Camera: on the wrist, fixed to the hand. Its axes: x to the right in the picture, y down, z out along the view.
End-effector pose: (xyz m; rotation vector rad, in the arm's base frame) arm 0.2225 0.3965 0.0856 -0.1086 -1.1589 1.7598
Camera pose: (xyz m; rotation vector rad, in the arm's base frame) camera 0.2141 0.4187 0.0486 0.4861 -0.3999 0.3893
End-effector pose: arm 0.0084 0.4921 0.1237 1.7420 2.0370 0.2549
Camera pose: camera 0.0226 0.5083 0.1621 -0.2538 3.0751 -0.2097
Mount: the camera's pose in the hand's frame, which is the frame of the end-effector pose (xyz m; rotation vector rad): 0.0061 0.0317 -0.0299 0.2425 0.3775 -1.5820
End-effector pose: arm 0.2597 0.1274 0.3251 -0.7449 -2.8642 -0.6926
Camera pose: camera 0.2692 0.1411 0.3658 1.6371 -2.5109 -0.3948
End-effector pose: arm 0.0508 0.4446 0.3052 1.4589 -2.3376 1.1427
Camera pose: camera 0.0142 0.4679 0.3126 2.0898 -0.3374 0.9365
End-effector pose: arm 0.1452 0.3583 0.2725 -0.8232 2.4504 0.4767
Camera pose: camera 0.1104 0.3654 0.2984 -2.3879 1.3069 -0.5881
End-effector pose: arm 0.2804 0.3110 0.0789 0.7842 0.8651 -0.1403
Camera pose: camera 0.2786 0.3549 0.0805 0.1640 1.6894 -1.5438
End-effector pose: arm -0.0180 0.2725 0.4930 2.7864 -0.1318 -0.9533
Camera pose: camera 0.0045 0.2452 0.5192 -1.9992 -1.6681 0.3372
